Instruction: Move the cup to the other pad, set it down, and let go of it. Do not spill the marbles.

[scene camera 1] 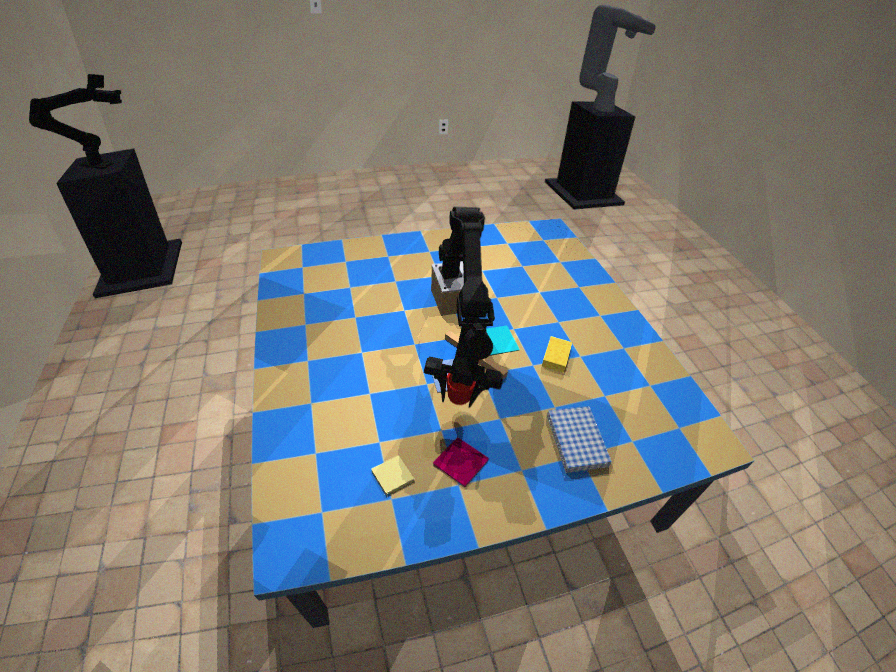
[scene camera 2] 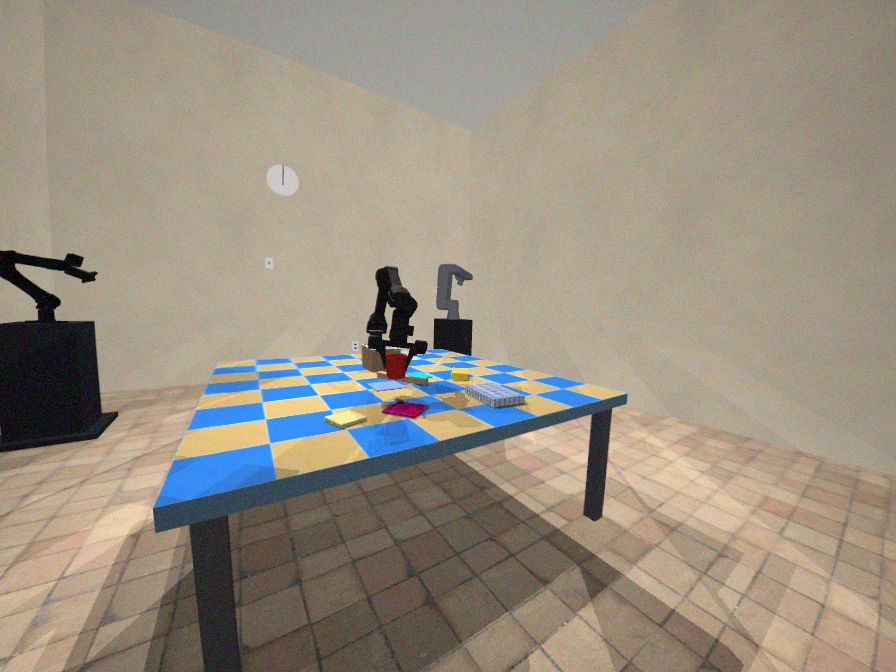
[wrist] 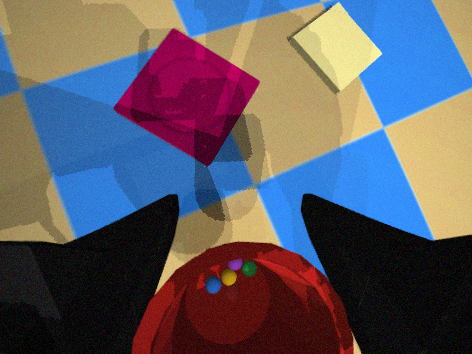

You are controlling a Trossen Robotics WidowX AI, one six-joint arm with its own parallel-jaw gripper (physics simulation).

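Places are measured from the arm's base along level axes (x ahead, y left, z up), in metres.
Pixels of known places: gripper, between the fingertips: [scene camera 1: 456, 404] [scene camera 2: 395, 370] [wrist: 240, 202]; arm's base, origin of its link: [scene camera 1: 450, 272].
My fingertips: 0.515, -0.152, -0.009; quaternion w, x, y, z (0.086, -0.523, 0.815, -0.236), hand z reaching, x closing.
Observation:
Ahead of a thing's pixels: the offset from my fingertips to its top centre, as dx, dy, dz. "spot": to the spot under its first point.
A red cup {-0.047, +0.027, +0.040} [scene camera 1: 460, 391] [scene camera 2: 395, 366] [wrist: 240, 320] is held upright in the air between the fingers of my gripper [scene camera 1: 458, 402] [scene camera 2: 395, 372] [wrist: 240, 202]. Several small marbles {-0.038, +0.022, -0.019} [wrist: 229, 277] lie inside the cup, by the wall farther from me in the wrist view; blue, yellow, purple and green ones show. A magenta square pad {+0.105, -0.016, -0.089} [scene camera 1: 461, 462] [scene camera 2: 405, 409] [wrist: 187, 95] lies flat on the table, ahead of the cup and apart from it. A light blue pad {-0.177, +0.052, -0.094} [scene camera 2: 387, 385] lies on the table below and near the gripper, partly hidden by it in scene camera 1.
A pale yellow block {+0.096, -0.187, -0.085} [scene camera 1: 392, 475] [scene camera 2: 345, 418] [wrist: 337, 47] lies beside the magenta pad. A checked box {+0.135, +0.298, -0.072} [scene camera 1: 578, 439] [scene camera 2: 495, 394] and a yellow block {-0.156, +0.383, -0.067} [scene camera 1: 557, 353] [scene camera 2: 460, 374] are to the right. A cyan square {spot: -0.269, +0.256, -0.094} [scene camera 1: 504, 339] and a brown piece {spot: -0.150, +0.175, -0.075} [scene camera 1: 495, 367] lie near the arm.

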